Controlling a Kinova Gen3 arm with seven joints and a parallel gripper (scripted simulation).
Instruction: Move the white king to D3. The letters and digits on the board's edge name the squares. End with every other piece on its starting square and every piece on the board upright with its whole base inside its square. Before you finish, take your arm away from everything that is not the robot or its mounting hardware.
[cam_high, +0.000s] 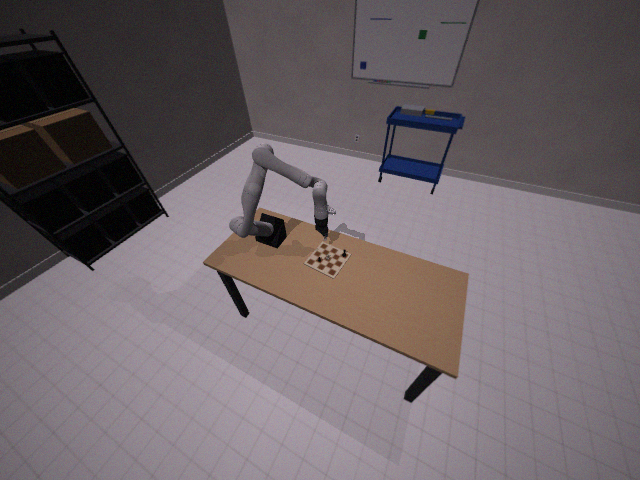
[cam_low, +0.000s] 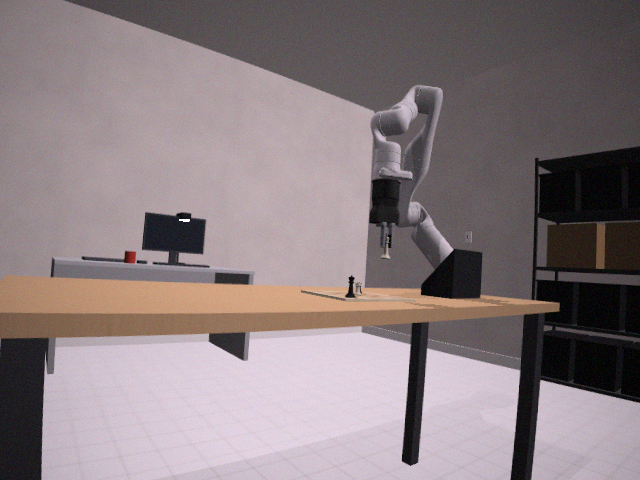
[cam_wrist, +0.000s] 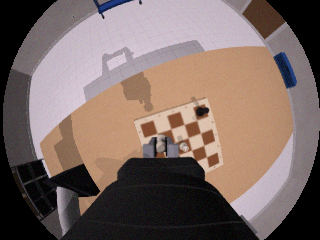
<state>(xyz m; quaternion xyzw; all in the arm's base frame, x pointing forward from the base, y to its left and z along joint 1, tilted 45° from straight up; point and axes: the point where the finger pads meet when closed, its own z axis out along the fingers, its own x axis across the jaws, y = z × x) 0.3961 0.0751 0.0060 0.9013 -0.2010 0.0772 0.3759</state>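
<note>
Right now my hand is 4 cm short of the chessboard, 6 cm to the left of it and 15 cm above it. Round my hand: white king 2 cm below.
</note>
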